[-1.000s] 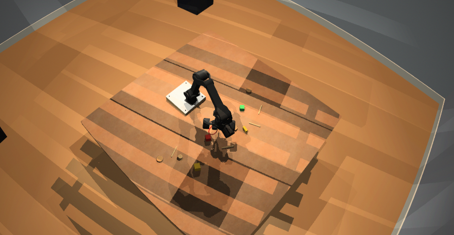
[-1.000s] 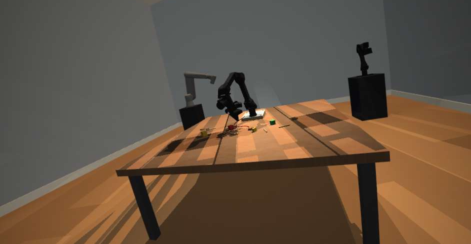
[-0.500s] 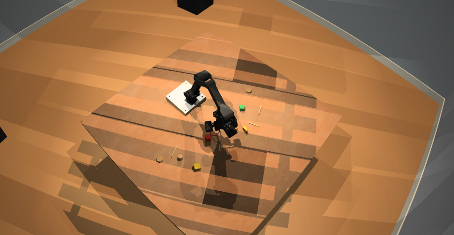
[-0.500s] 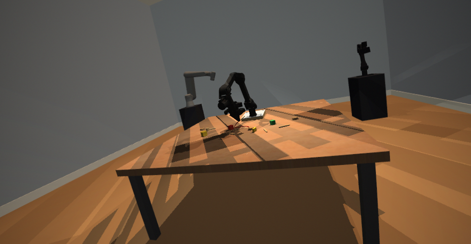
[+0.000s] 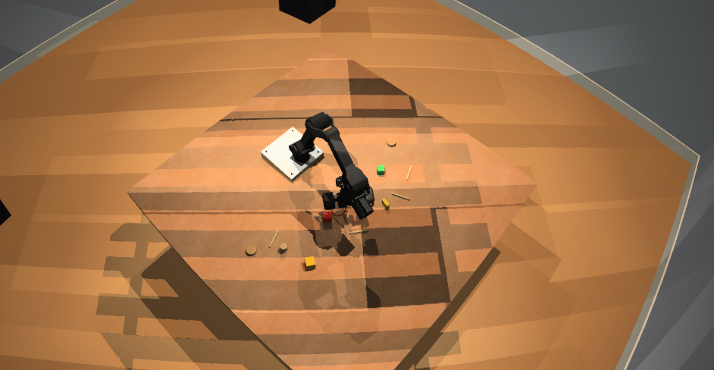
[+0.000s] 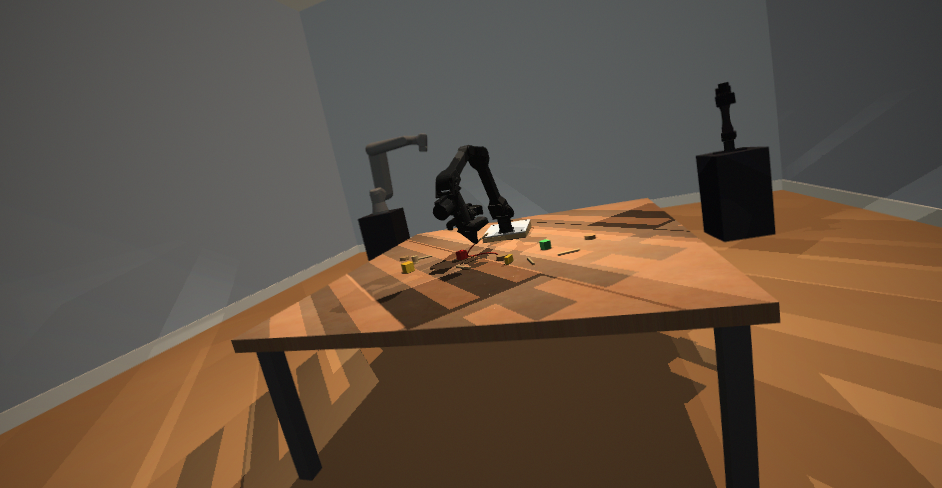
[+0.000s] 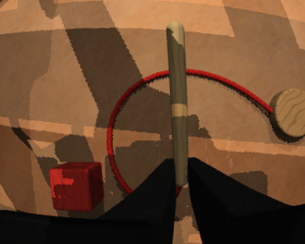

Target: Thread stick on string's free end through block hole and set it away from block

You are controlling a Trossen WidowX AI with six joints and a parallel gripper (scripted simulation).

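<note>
The red block lies 70 mm to the right of my gripper tip, 40 mm below it and 40 mm behind it. Also, from my gripper tip: thin wooden stick 10 mm to the left, 10 mm behind, 10 mm above; then green cube 240 mm to the left, 40 mm below; then round wooden button 90 mm to the left, 50 mm below, 50 mm ahead.
</note>
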